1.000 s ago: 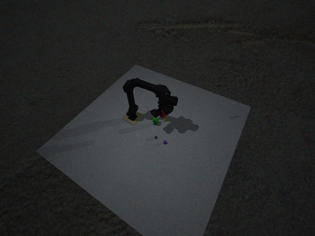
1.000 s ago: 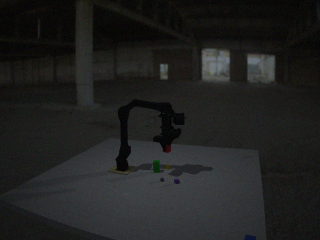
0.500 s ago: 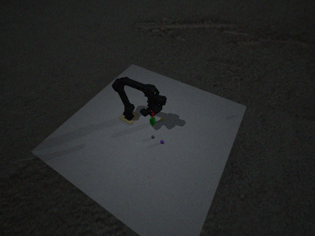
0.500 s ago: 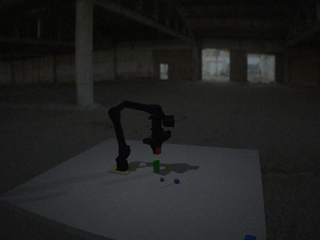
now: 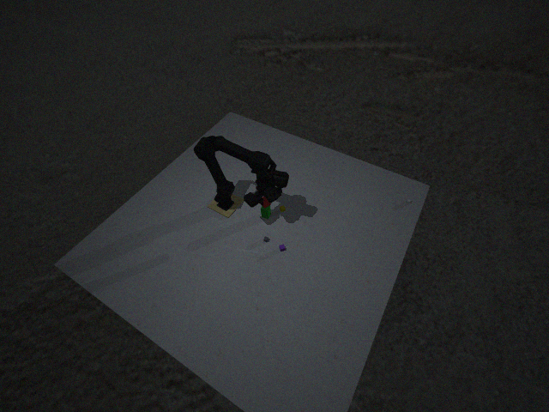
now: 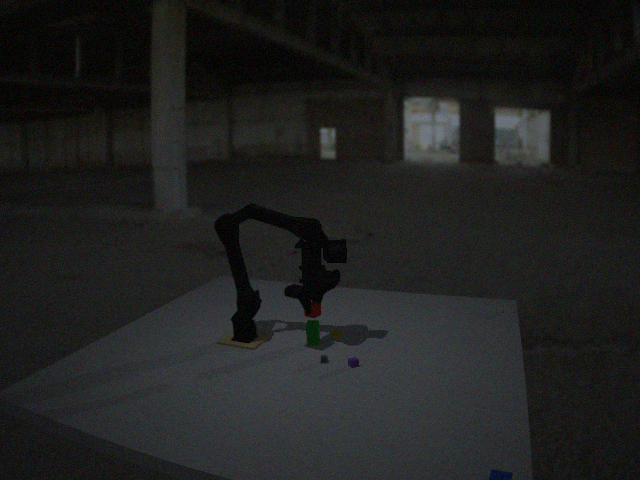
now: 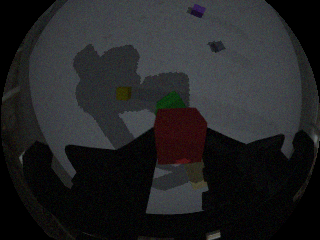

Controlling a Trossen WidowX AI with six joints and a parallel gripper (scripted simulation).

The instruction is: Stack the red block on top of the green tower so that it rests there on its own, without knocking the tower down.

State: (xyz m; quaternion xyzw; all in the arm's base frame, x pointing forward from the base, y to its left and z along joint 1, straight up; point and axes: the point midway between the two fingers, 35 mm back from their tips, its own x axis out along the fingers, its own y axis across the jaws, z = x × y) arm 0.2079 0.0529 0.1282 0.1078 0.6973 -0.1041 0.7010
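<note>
Right now my gripper tip is 9 cm above the yellow cube, 7 cm to the right of it and 5 cm short of it. From my gripper tip the other things lie so: red block: 1 cm above; then purple cube: 16 cm ahead, 11 cm to the right, 9 cm below; then dark cube: 11 cm to the right, 9 cm below, 8 cm ahead.
</note>
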